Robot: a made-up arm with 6 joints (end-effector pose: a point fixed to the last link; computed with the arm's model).
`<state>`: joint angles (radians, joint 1 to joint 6).
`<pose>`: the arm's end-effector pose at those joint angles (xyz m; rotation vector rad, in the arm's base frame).
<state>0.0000 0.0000 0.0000 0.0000 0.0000 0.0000</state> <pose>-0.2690 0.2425 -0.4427 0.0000 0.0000 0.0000</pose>
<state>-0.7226 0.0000 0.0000 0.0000 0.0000 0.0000</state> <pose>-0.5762 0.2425 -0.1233 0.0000 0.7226 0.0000</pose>
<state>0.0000 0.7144 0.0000 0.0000 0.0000 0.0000</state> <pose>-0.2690 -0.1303 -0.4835 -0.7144 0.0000 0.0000</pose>
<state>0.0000 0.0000 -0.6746 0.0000 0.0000 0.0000</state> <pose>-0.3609 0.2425 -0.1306 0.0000 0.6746 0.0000</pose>
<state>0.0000 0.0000 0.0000 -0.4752 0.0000 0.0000</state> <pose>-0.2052 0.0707 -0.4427 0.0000 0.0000 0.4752</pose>
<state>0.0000 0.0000 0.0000 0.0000 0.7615 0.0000</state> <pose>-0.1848 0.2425 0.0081 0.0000 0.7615 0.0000</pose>
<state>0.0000 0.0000 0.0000 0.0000 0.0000 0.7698</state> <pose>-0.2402 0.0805 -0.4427 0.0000 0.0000 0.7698</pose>
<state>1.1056 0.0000 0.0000 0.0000 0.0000 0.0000</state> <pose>0.3852 0.2425 -0.3710 0.0000 -1.1056 0.0000</pose>
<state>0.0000 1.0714 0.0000 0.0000 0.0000 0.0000</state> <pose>-0.2690 -0.3037 -0.4047 -1.0714 0.0000 0.0000</pose>
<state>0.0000 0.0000 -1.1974 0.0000 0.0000 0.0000</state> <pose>-0.2828 0.2425 0.1112 0.0000 1.1974 0.0000</pose>
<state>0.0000 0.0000 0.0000 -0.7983 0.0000 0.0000</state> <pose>-0.1194 -0.0206 -0.4427 0.0000 0.0000 0.7983</pose>
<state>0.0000 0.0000 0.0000 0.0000 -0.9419 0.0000</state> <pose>0.0773 0.2425 -0.8826 0.0000 -0.9419 0.0000</pose>
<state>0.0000 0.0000 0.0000 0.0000 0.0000 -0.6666</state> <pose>-0.1951 0.3654 -0.4427 0.0000 0.0000 -0.6666</pose>
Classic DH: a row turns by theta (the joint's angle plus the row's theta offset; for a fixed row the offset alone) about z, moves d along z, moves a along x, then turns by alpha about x. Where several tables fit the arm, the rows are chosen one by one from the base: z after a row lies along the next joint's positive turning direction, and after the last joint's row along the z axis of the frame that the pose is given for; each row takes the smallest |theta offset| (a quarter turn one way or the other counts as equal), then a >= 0, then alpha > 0; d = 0 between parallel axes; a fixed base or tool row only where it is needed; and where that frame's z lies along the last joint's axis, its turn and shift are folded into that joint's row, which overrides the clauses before.
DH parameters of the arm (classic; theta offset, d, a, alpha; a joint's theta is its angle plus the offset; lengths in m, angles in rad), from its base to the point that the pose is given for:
base (fixed): 0 0.1234 0 1.5708
joint 1: -1.5708 -0.0014 0.087 1.5708
joint 2: 0 -0.13 0.1921 -1.5708
joint 3: -1.5708 -0.2869 0.0123 -1.5708
joint 4: 0 0.1668 -0.2184 -1.5708
joint 5: 0 -0.0912 0.3907 -1.5708
joint 6: -0.2087 0 0.2192 0
tool (fixed): -2.9329 -0.1202 0 0

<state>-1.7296 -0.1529 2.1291 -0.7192 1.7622 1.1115</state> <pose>-0.1191 0.2388 0.4985 0.2134 1.5628 1.1148</pose>
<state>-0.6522 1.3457 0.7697 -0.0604 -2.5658 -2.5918</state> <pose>0.2089 0.0529 -0.5122 1.8341 0.1508 -0.0563</pose>
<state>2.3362 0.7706 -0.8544 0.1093 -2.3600 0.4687</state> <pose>0.4935 -0.6871 0.8843 1.4883 1.9997 0.7202</pose>
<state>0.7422 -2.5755 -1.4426 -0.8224 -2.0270 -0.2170</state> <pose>-0.9147 -0.2499 0.4416 -2.8580 -0.4234 -0.3093</pose>
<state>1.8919 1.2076 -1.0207 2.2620 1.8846 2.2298</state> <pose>0.2792 0.2957 0.2913 0.4018 -2.4922 -0.2298</pose>
